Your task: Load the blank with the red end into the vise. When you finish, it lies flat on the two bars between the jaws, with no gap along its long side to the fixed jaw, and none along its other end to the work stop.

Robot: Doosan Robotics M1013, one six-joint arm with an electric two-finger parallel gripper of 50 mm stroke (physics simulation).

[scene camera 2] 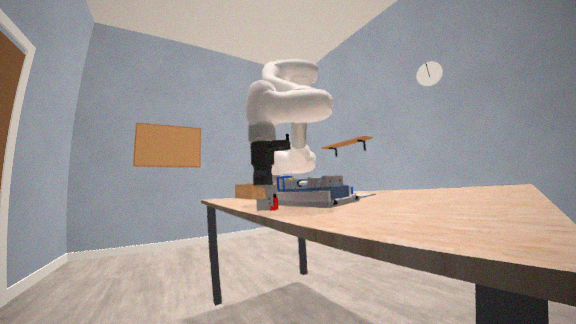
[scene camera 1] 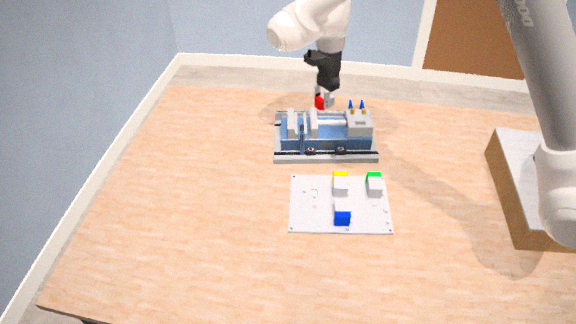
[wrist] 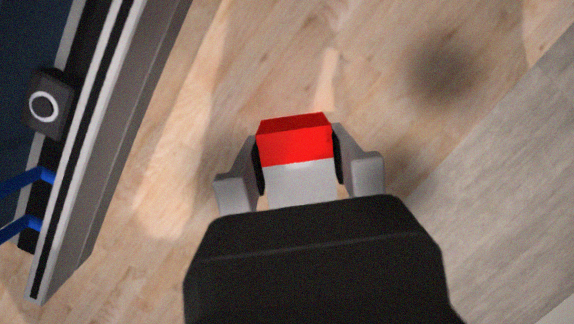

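The blank with the red end [scene camera 1: 319, 103] [scene camera 2: 274, 203] [wrist: 297, 147] is behind the vise near the table's far edge, its grey body partly hidden by the gripper. My gripper [scene camera 1: 323, 102] [scene camera 2: 267, 201] [wrist: 295, 147] is shut on it, with one finger on each long side and the red end sticking forward in the wrist view. I cannot tell whether the blank touches the table. The vise [scene camera 1: 325, 145] [scene camera 2: 305, 198] [wrist: 150, 55] stands apart from the blank. Its upright jaws [scene camera 1: 291, 123] [scene camera 1: 313, 123] are at its left part in scene view 1; the two bars are not clear.
A white plate [scene camera 1: 305, 222] in front of the vise holds blanks with yellow [scene camera 1: 340, 186], green [scene camera 1: 374, 187] and blue [scene camera 1: 342, 218] ends. Blue handles [scene camera 1: 356, 104] [wrist: 27, 175] stick out at the vise's rear. A brown block [scene camera 1: 505, 195] [scene camera 2: 250, 191] stands under the arm's base.
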